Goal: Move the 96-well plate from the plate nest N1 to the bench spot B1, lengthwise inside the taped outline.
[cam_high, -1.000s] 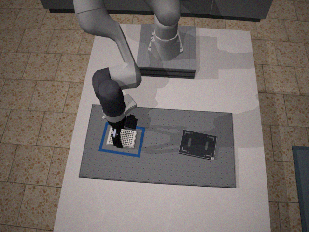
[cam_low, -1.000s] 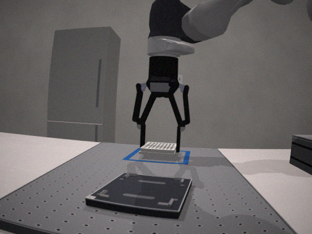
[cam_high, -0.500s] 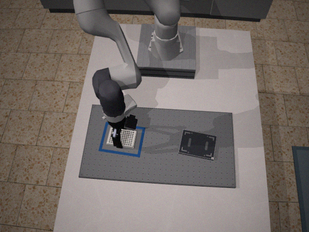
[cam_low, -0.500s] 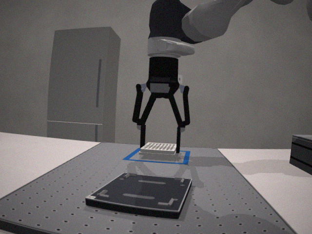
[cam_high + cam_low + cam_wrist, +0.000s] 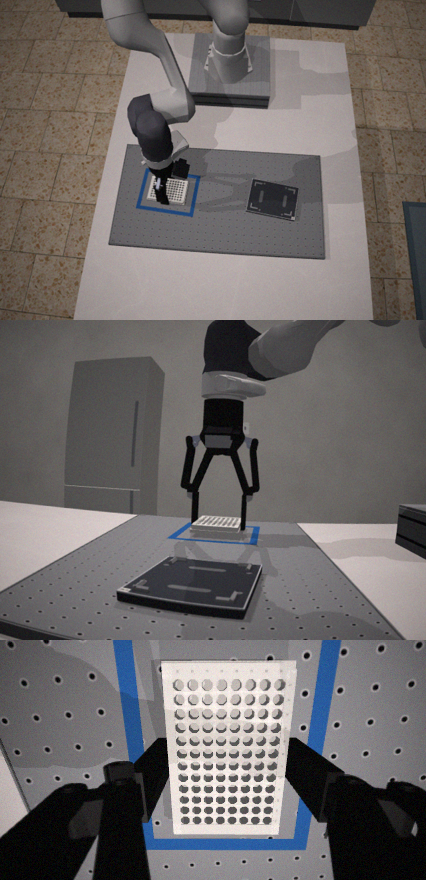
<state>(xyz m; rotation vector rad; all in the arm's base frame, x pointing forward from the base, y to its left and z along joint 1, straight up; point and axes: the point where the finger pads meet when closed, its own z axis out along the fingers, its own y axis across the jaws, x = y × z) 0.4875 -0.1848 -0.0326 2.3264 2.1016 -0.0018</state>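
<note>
Now: hand 20 mm above the white 96-well plate. Also, from my hand: black plate nest: 10 mm ahead, 360 mm to the left, 30 mm below.
</note>
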